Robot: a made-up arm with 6 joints.
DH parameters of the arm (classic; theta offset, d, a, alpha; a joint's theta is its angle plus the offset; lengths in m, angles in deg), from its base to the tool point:
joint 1: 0 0.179 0 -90
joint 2: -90 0 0.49 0
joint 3: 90 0.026 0 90
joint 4: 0 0.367 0 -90
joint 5: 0 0 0 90
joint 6: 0 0.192 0 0
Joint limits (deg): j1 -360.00..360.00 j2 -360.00..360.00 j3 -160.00..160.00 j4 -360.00..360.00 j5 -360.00..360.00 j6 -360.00..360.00
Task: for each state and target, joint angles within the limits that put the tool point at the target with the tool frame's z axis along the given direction. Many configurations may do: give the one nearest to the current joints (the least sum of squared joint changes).
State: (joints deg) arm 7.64 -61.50 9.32 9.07 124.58 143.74
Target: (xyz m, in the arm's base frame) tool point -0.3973 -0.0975 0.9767 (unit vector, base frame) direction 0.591 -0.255 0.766
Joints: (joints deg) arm 8.34 -25.37 -30.11 -19.75 90.99 143.74
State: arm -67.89 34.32 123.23 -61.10 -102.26 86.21
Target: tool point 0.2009 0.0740 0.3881 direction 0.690 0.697 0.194
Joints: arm -57.82 -14.11 159.86 -94.47 -106.59 86.21
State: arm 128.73 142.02 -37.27 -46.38 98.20 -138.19
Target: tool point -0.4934 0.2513 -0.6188 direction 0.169 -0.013 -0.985
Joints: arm 151.68 145.17 -20.96 -4.36 64.79 -138.19
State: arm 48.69 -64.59 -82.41 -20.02 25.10 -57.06
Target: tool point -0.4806 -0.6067 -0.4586 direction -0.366 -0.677 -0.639
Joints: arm 51.65 -113.37 -37.49 -20.76 22.04 -57.06
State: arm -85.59 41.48 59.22 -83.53 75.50 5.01
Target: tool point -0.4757 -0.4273 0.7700 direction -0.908 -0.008 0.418
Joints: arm -128.14 18.68 64.04 -115.80 51.99 5.01
